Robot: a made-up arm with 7 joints. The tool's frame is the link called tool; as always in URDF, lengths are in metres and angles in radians. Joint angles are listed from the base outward.
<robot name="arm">
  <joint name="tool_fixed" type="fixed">
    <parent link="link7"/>
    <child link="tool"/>
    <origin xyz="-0.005 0.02 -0.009" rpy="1.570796 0 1.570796"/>
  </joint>
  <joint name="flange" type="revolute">
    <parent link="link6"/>
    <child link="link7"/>
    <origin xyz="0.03 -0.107 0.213"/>
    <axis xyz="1 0 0"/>
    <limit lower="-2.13" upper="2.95"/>
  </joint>
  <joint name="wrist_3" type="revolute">
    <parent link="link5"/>
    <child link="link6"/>
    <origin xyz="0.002 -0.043 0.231"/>
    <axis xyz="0 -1 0"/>
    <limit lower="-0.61" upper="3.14"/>
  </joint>
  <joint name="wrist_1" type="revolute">
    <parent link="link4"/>
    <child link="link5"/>
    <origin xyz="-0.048 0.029 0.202"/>
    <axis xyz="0 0 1"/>
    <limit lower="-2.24" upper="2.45"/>
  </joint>
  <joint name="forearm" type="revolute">
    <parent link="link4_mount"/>
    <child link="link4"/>
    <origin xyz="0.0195 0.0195 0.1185"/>
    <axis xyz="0 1 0"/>
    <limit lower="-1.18" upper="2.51"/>
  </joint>
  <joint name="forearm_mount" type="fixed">
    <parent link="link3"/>
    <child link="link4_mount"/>
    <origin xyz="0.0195 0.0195 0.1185"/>
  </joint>
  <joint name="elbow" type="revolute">
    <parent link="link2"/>
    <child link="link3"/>
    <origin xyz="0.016 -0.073 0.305"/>
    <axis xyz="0 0 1"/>
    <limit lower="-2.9" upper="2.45"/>
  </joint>
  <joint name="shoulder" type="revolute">
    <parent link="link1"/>
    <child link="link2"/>
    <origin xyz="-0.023 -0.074 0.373"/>
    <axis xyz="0 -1 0"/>
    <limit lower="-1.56" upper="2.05"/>
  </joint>
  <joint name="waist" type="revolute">
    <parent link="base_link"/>
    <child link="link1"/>
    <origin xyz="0 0.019 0.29"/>
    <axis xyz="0 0 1"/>
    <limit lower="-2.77" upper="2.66"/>
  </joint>
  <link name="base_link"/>
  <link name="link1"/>
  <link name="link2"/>
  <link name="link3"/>
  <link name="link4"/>
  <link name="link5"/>
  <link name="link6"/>
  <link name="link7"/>
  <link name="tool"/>
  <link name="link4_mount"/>
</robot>
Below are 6 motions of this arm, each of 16 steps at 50 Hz.
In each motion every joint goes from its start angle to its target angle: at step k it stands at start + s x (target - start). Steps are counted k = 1, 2, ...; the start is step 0. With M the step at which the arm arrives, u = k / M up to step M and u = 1 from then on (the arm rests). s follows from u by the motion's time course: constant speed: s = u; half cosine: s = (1 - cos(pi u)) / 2; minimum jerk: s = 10 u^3 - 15 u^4 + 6 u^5.
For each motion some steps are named. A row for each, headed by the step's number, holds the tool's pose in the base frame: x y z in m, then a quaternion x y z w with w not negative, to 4 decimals.
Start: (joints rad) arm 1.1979 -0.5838 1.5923 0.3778 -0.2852 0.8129 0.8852
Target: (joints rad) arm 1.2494 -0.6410 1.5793 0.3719 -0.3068 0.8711 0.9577
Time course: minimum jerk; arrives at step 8
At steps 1, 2, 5, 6, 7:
1: 0.3238 0.5986 1.6339 -0.1729 -0.5813 -0.3762 0.7005
2: 0.3243 0.6036 1.6306 -0.1763 -0.5796 -0.3733 0.7026
5: 0.3262 0.6385 1.6063 -0.1998 -0.5673 -0.3524 0.7170
6: 0.3263 0.6481 1.5994 -0.2063 -0.5639 -0.3466 0.7207
7: 0.3263 0.6529 1.5958 -0.2095 -0.5621 -0.3436 0.7225

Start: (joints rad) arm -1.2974 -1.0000 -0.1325 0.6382 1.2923 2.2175 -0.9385
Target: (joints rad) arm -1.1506 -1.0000 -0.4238 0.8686 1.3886 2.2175 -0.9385
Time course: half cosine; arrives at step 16
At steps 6, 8, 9, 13, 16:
6: -0.0798 -0.8188 0.8414 0.6199 -0.1973 -0.0787 0.7554
8: -0.0750 -0.8155 0.8328 0.6283 -0.1872 -0.0976 0.7487
9: -0.0730 -0.8135 0.8288 0.6321 -0.1825 -0.1075 0.7454
13: -0.0683 -0.8057 0.8180 0.6420 -0.1691 -0.1404 0.7345
16: -0.0675 -0.8033 0.8157 0.6440 -0.1661 -0.1493 0.7317

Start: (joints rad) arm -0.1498 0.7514 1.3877 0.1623 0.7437 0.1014 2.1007
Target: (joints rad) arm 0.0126 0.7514 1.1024 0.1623 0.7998 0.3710 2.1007
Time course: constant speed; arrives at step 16
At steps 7, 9, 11, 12, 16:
7: -0.7412 0.0904 1.6235 -0.4431 -0.6419 -0.3764 0.5000
9: -0.7366 0.0647 1.6292 -0.4282 -0.6339 -0.3838 0.5172
11: -0.7315 0.0388 1.6343 -0.4130 -0.6256 -0.3910 0.5340
12: -0.7288 0.0258 1.6366 -0.4053 -0.6213 -0.3944 0.5424
16: -0.7165 -0.0263 1.6445 -0.3735 -0.6032 -0.4074 0.5750

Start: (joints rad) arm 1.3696 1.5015 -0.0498 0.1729 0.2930 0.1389 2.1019
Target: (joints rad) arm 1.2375 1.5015 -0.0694 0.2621 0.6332 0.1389 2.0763
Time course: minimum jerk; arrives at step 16
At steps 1, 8, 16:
1: -0.0136 -1.2151 0.9027 0.0021 -0.1293 -0.5542 0.8222
8: -0.0951 -1.1968 0.9543 0.0092 -0.2075 -0.5605 0.8017
16: -0.1766 -1.1694 1.0037 0.0129 -0.2838 -0.5592 0.7788

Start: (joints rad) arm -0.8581 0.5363 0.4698 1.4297 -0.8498 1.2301 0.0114
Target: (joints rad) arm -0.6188 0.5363 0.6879 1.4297 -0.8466 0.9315 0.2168
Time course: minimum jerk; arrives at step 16
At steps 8, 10, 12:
8: 0.0826 0.2748 1.6265 0.3338 0.4714 0.0801 0.8124
10: 0.0796 0.2982 1.6202 0.3423 0.4868 0.1127 0.7957
12: 0.0753 0.3163 1.6147 0.3484 0.4986 0.1360 0.7820

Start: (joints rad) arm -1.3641 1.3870 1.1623 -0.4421 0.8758 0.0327 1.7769
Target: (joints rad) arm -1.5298 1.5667 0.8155 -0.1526 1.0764 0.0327 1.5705
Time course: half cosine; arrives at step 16
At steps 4, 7, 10, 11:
4: -0.4971 1.1505 0.8051 0.4636 0.7001 0.4952 0.2228
7: -0.3984 1.1948 0.7606 0.4762 0.6848 0.4741 0.2817
10: -0.2860 1.2293 0.7193 0.4886 0.6650 0.4495 0.3421
11: -0.2528 1.2367 0.7089 0.4919 0.6586 0.4421 0.3589

